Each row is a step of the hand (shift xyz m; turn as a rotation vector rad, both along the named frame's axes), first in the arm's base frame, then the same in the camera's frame.
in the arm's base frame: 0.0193 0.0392 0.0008 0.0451 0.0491 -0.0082
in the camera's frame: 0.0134 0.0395 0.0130 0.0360 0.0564 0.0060
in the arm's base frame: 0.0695 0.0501 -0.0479 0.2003 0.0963 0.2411
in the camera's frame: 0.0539 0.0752 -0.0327 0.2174 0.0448 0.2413
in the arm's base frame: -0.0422 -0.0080 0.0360 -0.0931 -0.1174 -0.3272
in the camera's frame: -0.0349 -0.0273 0.0343 -0.1220 -0.0155 -0.3382
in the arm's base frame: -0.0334 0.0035 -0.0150 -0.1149 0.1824 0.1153
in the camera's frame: -0.0354 0.0021 -0.0098 -0.1217 0.1085 0.1822
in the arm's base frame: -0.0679 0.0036 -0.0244 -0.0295 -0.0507 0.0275
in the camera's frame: -0.0705 -0.0010 -0.0156 -0.0176 -0.0615 0.0101
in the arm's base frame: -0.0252 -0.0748 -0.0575 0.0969 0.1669 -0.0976
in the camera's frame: -0.0224 -0.0544 -0.0780 0.0569 0.2048 -0.0397
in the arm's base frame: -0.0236 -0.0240 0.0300 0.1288 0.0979 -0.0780
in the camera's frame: -0.0153 -0.0366 0.0214 0.1008 0.1404 -0.0488
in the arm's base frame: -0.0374 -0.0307 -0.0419 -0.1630 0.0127 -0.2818
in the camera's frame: -0.0383 -0.0212 -0.0467 -0.2024 0.0764 -0.2436
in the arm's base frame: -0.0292 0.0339 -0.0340 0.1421 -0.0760 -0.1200
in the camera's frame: -0.0384 0.0374 -0.0170 0.1325 -0.0036 -0.1510
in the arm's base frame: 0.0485 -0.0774 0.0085 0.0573 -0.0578 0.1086
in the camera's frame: 0.0598 -0.0654 -0.0238 0.0801 -0.0793 0.0755
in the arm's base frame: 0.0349 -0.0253 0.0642 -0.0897 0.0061 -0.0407
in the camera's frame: 0.0471 -0.0385 0.0477 -0.0946 0.0028 -0.0280
